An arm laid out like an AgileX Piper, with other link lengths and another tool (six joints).
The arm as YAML. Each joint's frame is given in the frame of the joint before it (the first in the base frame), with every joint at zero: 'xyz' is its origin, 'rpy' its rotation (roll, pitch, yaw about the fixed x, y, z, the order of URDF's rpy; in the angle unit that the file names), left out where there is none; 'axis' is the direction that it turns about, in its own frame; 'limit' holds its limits. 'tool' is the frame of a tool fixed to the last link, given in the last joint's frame.
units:
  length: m
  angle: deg
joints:
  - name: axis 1
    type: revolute
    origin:
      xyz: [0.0, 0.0, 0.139]
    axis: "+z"
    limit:
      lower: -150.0
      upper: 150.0
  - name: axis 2
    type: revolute
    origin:
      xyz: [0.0, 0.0, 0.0]
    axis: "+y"
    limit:
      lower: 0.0
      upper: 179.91
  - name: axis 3
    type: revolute
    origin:
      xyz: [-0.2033, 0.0, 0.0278]
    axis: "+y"
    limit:
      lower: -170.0
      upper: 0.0
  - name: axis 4
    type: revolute
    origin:
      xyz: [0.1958, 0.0, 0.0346]
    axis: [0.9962, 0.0, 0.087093]
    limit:
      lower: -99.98
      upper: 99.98
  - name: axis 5
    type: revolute
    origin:
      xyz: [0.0, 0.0, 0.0]
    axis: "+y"
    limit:
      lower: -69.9
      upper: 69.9
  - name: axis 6
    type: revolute
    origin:
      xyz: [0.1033, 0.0, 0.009]
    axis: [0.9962, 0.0, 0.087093]
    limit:
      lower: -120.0
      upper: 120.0
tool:
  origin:
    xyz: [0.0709, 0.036, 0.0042]
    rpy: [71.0, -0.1, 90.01]
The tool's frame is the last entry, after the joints.
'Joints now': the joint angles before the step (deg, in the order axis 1, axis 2, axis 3, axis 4, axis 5, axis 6). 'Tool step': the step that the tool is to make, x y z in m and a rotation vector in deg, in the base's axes. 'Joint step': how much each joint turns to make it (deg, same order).
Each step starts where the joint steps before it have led.
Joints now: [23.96 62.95 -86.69 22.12 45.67 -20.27]
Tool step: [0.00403 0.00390 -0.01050 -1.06 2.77 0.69]
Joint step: [-0.01 1.66 0.00 0.47 1.41 -0.01]
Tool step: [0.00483 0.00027 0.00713 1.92 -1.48 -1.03]
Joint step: [0.00 0.28 -0.13 0.12 -2.66 0.64]
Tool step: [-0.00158 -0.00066 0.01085 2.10 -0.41 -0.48]
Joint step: [0.01 -0.01 -1.74 -0.06 -0.01 1.94]
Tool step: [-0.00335 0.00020 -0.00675 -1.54 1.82 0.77]
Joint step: [0.00 0.01 -0.11 -0.21 2.59 -0.01]
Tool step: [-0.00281 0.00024 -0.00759 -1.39 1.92 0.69]
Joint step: [-0.01 0.00 0.29 -0.09 2.20 -0.01]
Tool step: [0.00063 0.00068 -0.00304 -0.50 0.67 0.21]
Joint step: [0.00 0.36 0.00 0.00 0.52 -0.10]
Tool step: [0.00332 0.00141 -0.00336 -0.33 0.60 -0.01]
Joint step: [0.01 0.80 0.00 -0.02 -0.11 -0.07]
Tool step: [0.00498 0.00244 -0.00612 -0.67 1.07 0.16]
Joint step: [-0.01 1.34 0.01 0.13 0.00 -0.33]
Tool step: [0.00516 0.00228 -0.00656 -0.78 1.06 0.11]
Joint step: [0.01 1.38 0.00 -0.02 0.00 -0.30]
